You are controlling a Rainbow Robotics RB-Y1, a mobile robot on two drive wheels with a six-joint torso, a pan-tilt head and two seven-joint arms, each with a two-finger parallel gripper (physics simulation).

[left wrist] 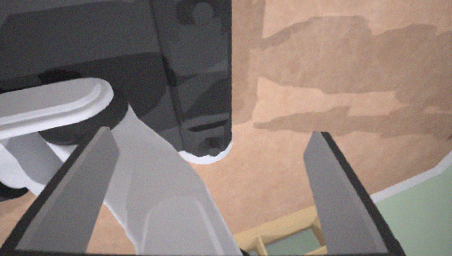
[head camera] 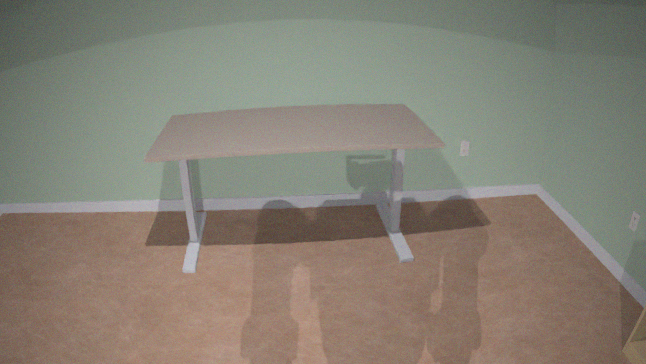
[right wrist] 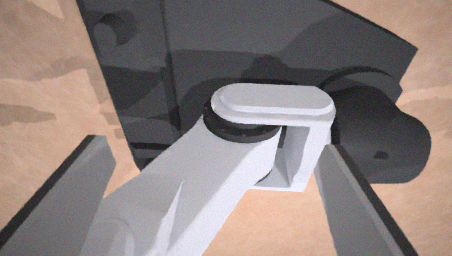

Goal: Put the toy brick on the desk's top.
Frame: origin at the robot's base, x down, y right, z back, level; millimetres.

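Seen in the pictures: left gripper, between the fingertips: [left wrist: 212,142]; right gripper, between the fingertips: [right wrist: 215,153].
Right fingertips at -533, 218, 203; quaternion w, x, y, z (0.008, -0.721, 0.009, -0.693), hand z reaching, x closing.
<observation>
A point is followed by its place in that frame, as x, y, z.
The desk [head camera: 300,129] {-721, -26, -2195} stands against the green wall in the head view, with a flat beige-grey top and two light grey legs. No object shows on its top. The toy brick does not show in the head view or in either wrist view. My left gripper [left wrist: 212,142] {-550, -203, 67} is open, its two fingers wide apart with nothing held between them. My right gripper [right wrist: 215,153] {-533, 218, 203} is open too, with nothing held between its fingers. Neither gripper shows in the head view, and both are away from the desk.
A wooden shelf unit [head camera: 636,350] {-79, 1575, -873} [left wrist: 280,224] {-53, 1580, -558} shows in part at the lower right of the head view and at the bottom of the left wrist view. The robot's dark base [left wrist: 200,100] {-191, 37, 12} [right wrist: 140,100] {-191, 15, 1} lies below both grippers. A side wall runs along the right.
</observation>
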